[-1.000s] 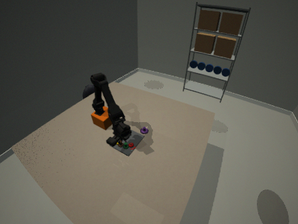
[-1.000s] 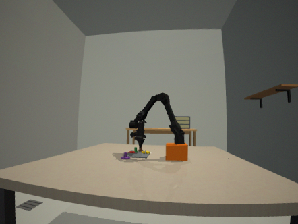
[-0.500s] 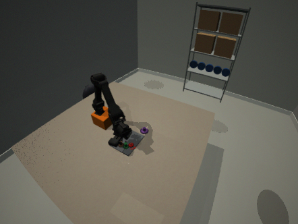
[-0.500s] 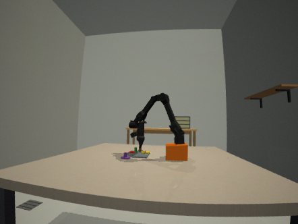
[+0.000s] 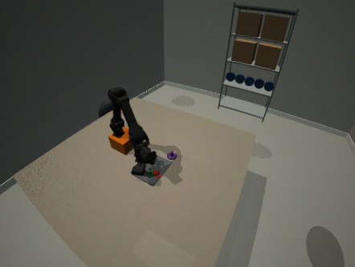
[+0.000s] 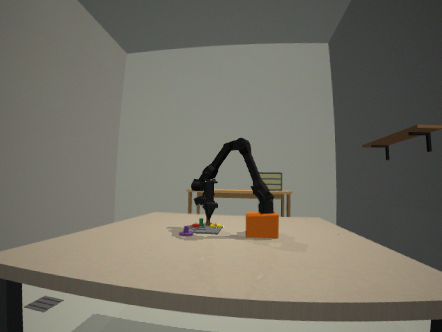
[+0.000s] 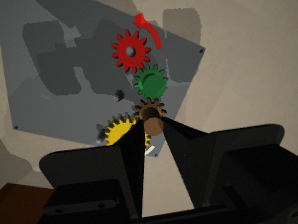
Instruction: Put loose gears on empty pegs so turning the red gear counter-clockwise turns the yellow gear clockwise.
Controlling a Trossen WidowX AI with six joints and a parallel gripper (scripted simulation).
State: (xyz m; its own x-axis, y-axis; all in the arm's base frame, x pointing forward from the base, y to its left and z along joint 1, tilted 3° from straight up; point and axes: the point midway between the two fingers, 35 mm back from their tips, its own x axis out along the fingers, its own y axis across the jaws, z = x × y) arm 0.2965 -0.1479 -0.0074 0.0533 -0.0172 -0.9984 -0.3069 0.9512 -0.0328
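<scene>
The brown gear lies 10 mm below my gripper tip. Also, from my gripper tip: red gear: 60 mm ahead, 30 mm to the left, 30 mm below; green gear: 40 mm ahead, 10 mm to the left, 20 mm below; yellow gear: 40 mm behind, 20 mm to the left, 20 mm below.
</scene>
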